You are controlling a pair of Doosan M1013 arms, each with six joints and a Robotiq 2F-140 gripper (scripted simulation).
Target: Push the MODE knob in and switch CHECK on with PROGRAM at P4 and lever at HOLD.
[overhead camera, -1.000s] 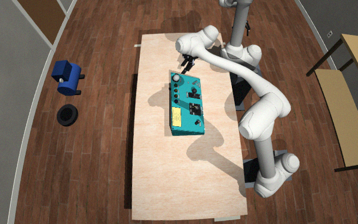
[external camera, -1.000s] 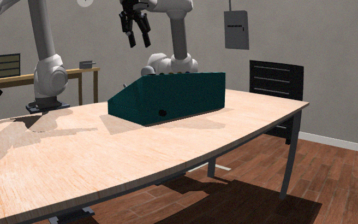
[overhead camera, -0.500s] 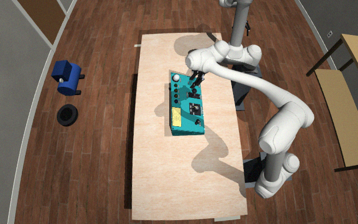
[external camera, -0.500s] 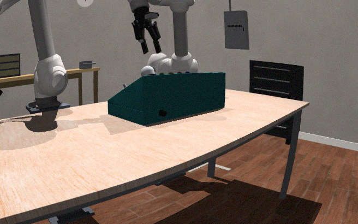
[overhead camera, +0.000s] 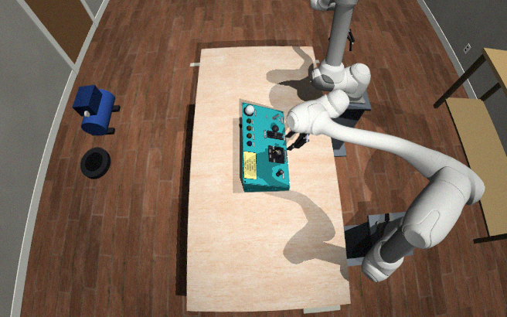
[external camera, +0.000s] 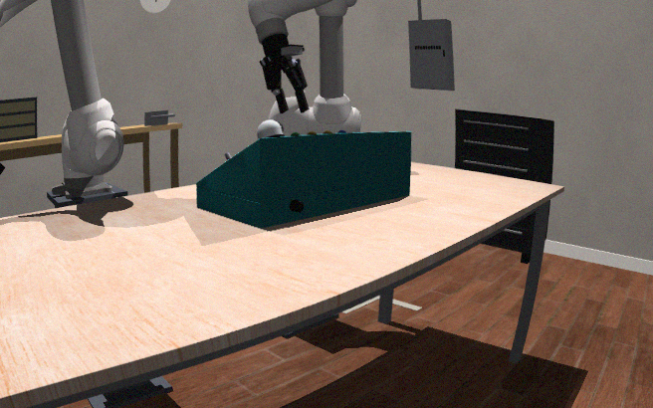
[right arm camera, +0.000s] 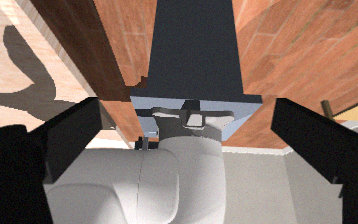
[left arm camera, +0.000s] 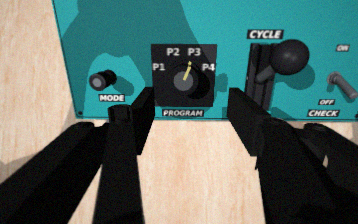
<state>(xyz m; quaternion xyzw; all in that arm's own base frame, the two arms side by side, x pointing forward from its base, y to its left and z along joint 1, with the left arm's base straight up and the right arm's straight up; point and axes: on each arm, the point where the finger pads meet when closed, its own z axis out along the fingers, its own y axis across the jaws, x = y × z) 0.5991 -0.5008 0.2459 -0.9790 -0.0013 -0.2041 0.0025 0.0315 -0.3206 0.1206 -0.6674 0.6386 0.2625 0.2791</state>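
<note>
Now: the lever 12 cm to the right of my left hand, 12 cm below it and 5 cm ahead of it. Round my left hand: check toggle 24 cm to the right, 14 cm below, 3 cm ahead; mode knob 14 cm below, 12 cm to the left, 7 cm ahead.
</note>
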